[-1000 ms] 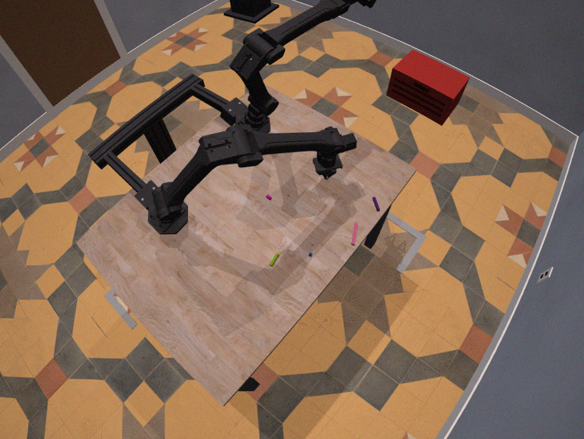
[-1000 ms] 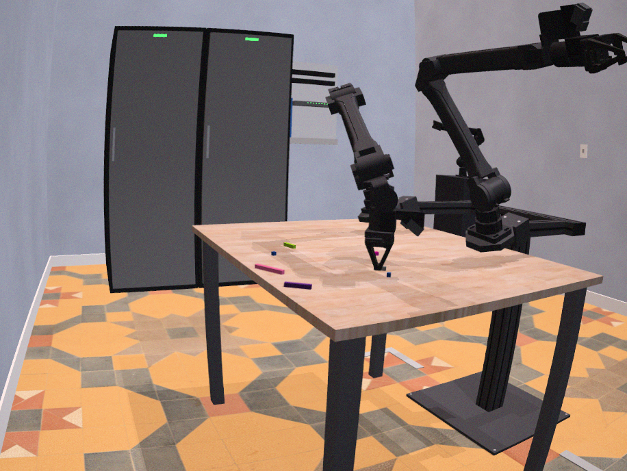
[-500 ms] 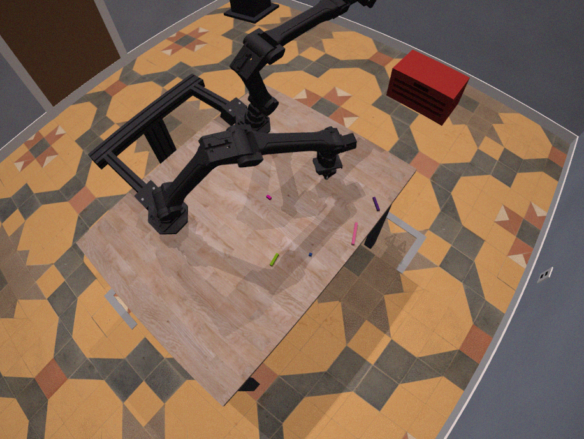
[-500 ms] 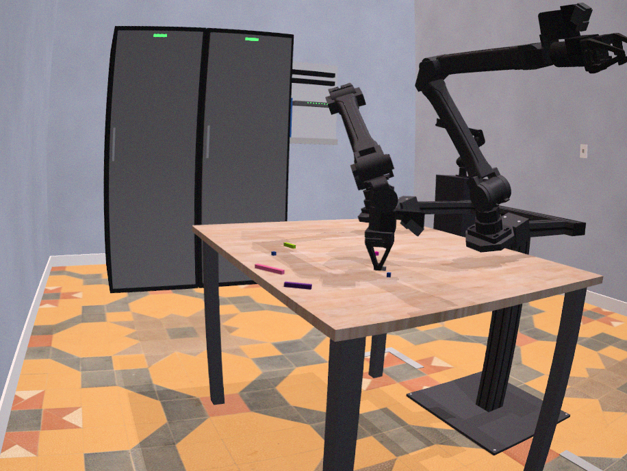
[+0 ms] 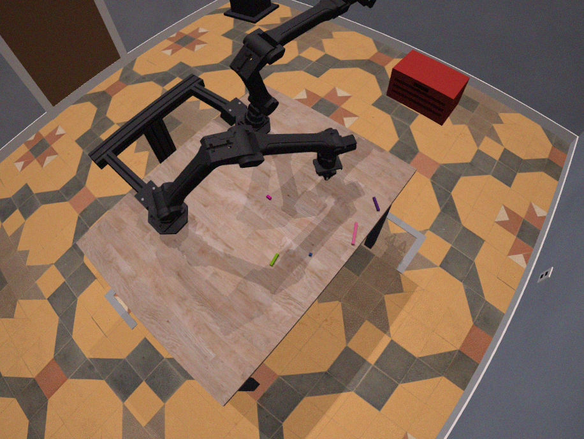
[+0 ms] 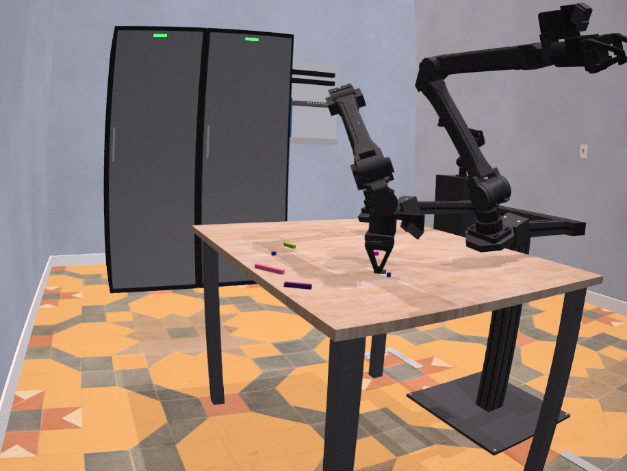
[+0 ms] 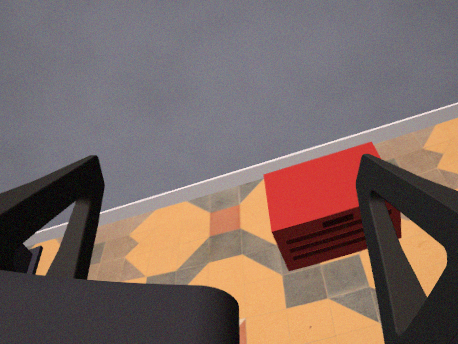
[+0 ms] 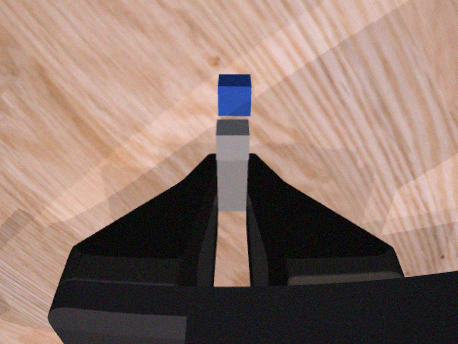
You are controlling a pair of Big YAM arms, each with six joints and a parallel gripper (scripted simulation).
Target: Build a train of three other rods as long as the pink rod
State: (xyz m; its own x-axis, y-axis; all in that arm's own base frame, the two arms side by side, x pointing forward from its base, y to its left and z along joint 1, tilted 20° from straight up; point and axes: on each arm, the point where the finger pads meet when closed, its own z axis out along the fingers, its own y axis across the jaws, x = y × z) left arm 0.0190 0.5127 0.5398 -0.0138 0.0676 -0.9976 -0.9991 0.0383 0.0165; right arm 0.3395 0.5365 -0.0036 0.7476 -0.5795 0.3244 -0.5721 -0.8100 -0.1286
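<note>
The grey rod is right at my right hand. Round my right hand: lime rod (30 mm ahead, 400 mm to the right, 10 mm below).
</note>
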